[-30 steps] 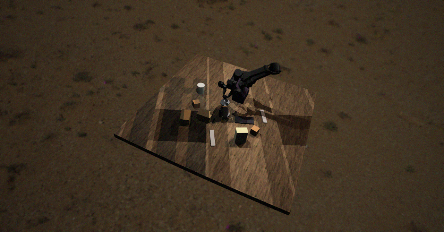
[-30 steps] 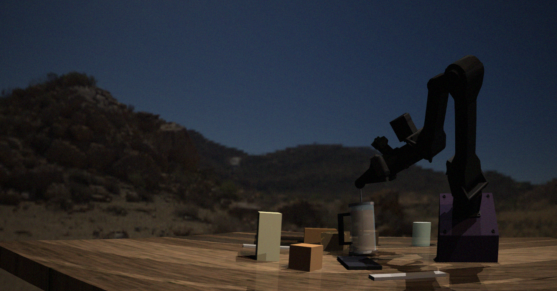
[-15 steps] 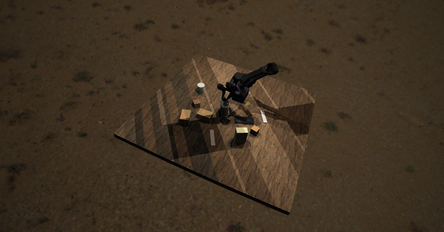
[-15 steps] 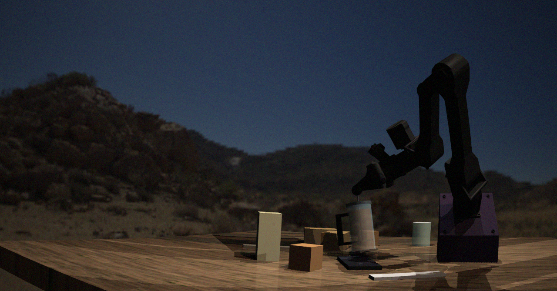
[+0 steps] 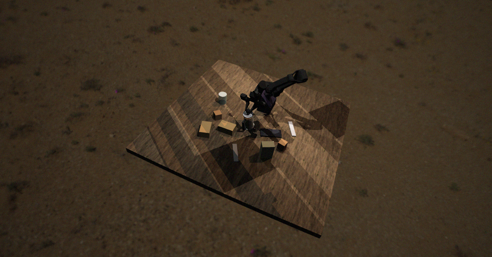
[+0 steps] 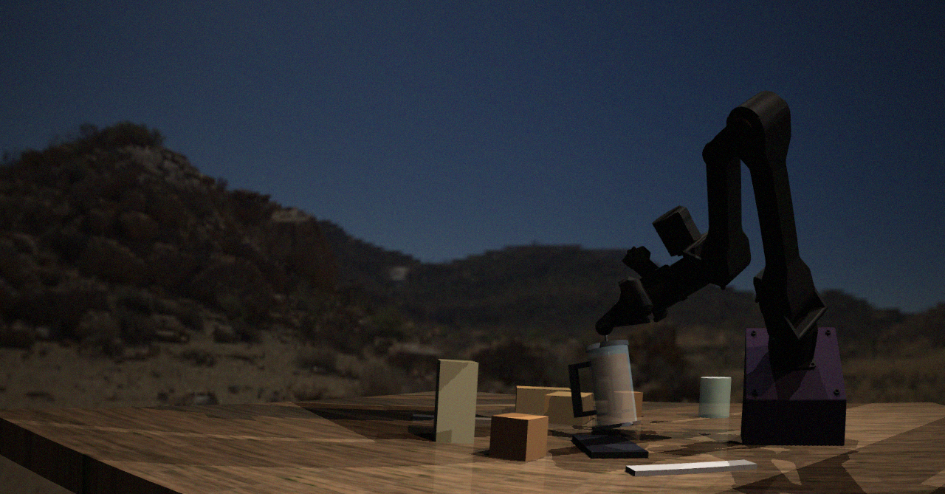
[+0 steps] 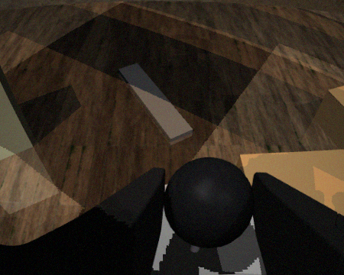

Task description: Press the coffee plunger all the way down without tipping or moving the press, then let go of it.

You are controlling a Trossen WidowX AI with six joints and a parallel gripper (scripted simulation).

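Now: the coffee press 1 cm behind my gripper tip, 1 cm to the left of it and 9 cm below it. Round my gripper tip: dark flat plate: 4 cm behind, 18 cm to the left, 17 cm below; pale block: 17 cm ahead, 21 cm to the left, 12 cm below.
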